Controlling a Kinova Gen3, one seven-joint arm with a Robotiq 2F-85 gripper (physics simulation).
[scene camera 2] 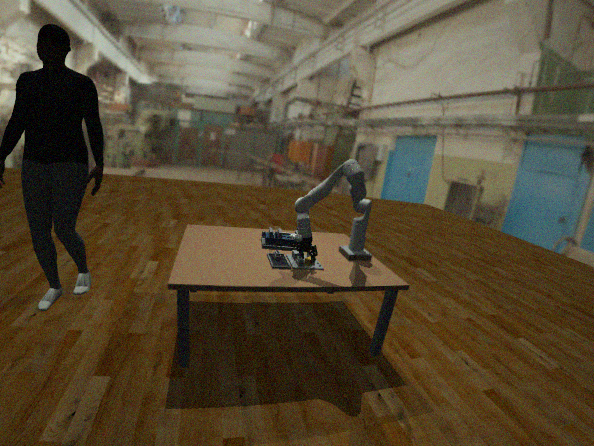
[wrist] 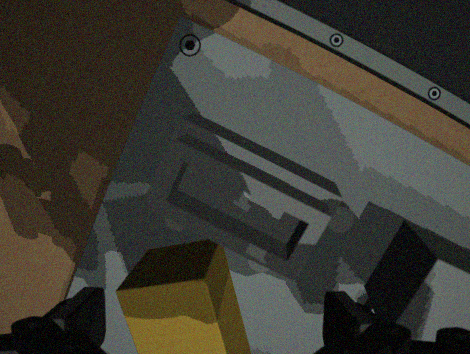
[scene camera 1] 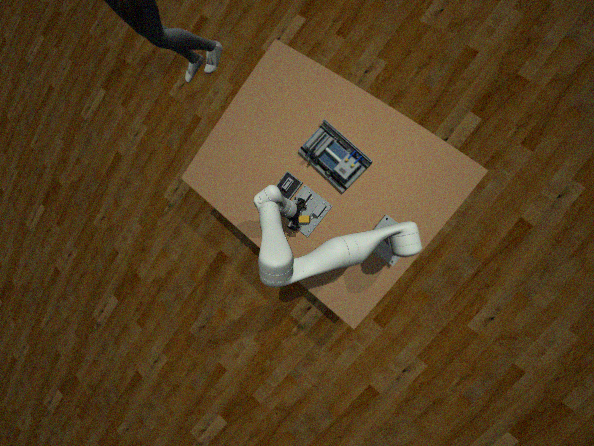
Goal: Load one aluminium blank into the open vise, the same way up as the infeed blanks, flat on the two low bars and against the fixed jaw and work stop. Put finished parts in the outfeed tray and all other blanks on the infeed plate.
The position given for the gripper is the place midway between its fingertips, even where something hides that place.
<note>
In view: the gripper (wrist: 214,315), a brass blank (wrist: 185,291), a grey infeed plate (wrist: 385,174) and a dark outfeed tray (wrist: 414,53).
</note>
